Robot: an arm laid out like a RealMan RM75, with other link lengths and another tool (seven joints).
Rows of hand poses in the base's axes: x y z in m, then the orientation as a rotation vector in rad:
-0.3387, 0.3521, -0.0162, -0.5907, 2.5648, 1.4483
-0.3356, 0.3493, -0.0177, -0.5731, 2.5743, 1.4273
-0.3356, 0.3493, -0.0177, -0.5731, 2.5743, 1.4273
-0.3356, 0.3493, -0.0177, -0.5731, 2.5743, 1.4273
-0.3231, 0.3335, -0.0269, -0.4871, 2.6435, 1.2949
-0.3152, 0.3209, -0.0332, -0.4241, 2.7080, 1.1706
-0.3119, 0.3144, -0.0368, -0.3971, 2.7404, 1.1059
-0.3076, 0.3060, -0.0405, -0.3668, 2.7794, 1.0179
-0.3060, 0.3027, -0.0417, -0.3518, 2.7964, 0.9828
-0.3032, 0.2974, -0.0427, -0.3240, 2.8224, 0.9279
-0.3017, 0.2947, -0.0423, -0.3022, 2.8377, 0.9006
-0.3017, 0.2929, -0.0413, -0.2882, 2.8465, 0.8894
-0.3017, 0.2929, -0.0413, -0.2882, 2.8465, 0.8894
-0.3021, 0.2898, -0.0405, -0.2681, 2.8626, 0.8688
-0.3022, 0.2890, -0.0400, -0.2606, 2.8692, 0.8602
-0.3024, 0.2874, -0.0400, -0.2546, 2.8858, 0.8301
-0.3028, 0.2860, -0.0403, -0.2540, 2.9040, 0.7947
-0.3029, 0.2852, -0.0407, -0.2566, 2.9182, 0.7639
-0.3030, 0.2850, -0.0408, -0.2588, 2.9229, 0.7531
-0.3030, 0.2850, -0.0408, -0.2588, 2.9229, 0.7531
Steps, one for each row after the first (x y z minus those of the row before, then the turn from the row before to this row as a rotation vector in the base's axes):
0.0031, -0.0028, -0.0015, -0.0131, -0.0010, -0.0146
0.0000, 0.0000, 0.0000, 0.0000, 0.0000, 0.0000
0.0000, 0.0000, 0.0000, 0.0000, 0.0000, 0.0000
0.0125, -0.0158, -0.0092, -0.0909, 0.0013, -0.0712
0.0079, -0.0126, -0.0063, -0.0883, 0.0055, -0.0521
0.0033, -0.0065, -0.0036, -0.0464, 0.0037, -0.0225
0.0043, -0.0084, -0.0037, -0.0620, 0.0025, -0.0264
0.0016, -0.0033, -0.0012, -0.0251, 0.0035, -0.0118
0.0028, -0.0053, -0.0010, -0.0389, 0.0065, -0.0211
0.0015, -0.0027, 0.0004, -0.0196, 0.0068, -0.0150
0.0000, -0.0018, 0.0010, -0.0085, 0.0057, -0.0089
0.0000, 0.0000, 0.0000, 0.0000, 0.0000, 0.0000
-0.0004, -0.0031, 0.0008, -0.0158, 0.0101, -0.0126
-0.0001, -0.0008, 0.0005, -0.0066, 0.0041, -0.0046
-0.0002, -0.0016, 0.0000, -0.0224, 0.0064, -0.0042
-0.0004, -0.0014, -0.0003, -0.0263, 0.0061, -0.0008
-0.0001, -0.0008, -0.0004, -0.0225, 0.0039, 0.0011
-0.0001, -0.0002, -0.0001, -0.0079, 0.0011, 0.0012
0.0000, 0.0000, 0.0000, 0.0000, 0.0000, 0.0000

